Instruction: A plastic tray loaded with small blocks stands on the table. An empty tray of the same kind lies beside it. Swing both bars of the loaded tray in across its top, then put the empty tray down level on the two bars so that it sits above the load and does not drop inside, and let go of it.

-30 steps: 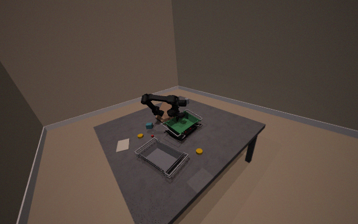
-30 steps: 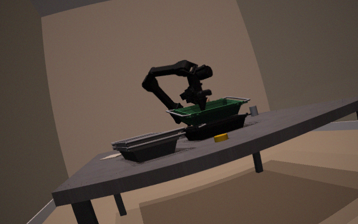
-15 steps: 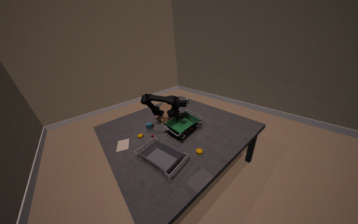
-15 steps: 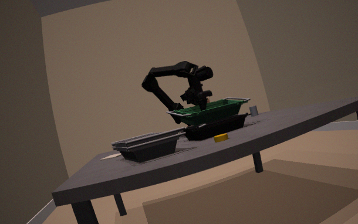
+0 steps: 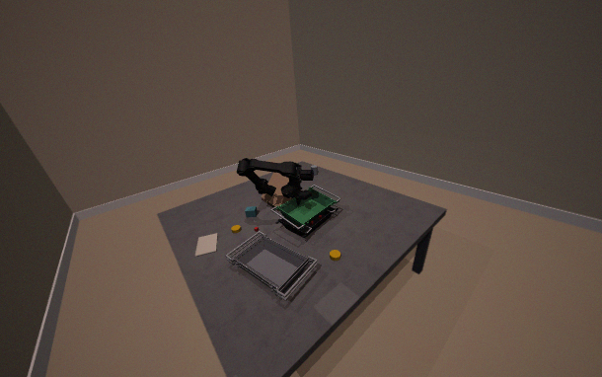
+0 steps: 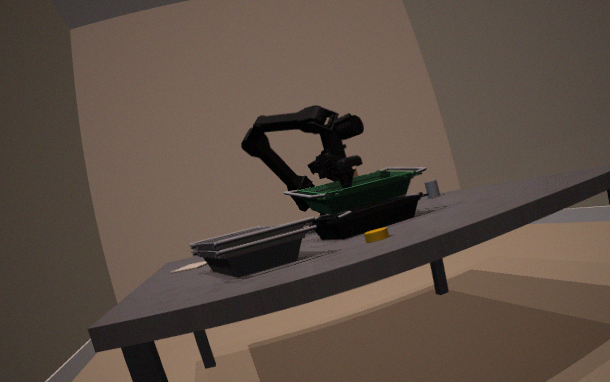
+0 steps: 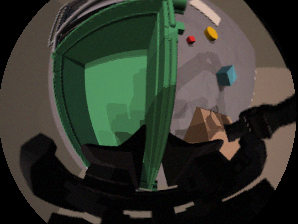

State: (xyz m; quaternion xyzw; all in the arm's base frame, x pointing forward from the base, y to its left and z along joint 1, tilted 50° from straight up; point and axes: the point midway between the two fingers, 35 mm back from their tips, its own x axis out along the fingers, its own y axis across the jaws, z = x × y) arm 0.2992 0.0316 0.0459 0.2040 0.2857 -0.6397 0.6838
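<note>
Now: gripper tip 8 cm short of the green tray, 2 cm below it and 1 cm to the right of it. From my gripper tip the other things lie so: pale card 48 cm to the right, 17 cm behind, 10 cm below; teal cube 25 cm behind, 18 cm to the right, 8 cm below; grey cylinder 52 cm to the left, 42 cm behind, 6 cm below.
</note>
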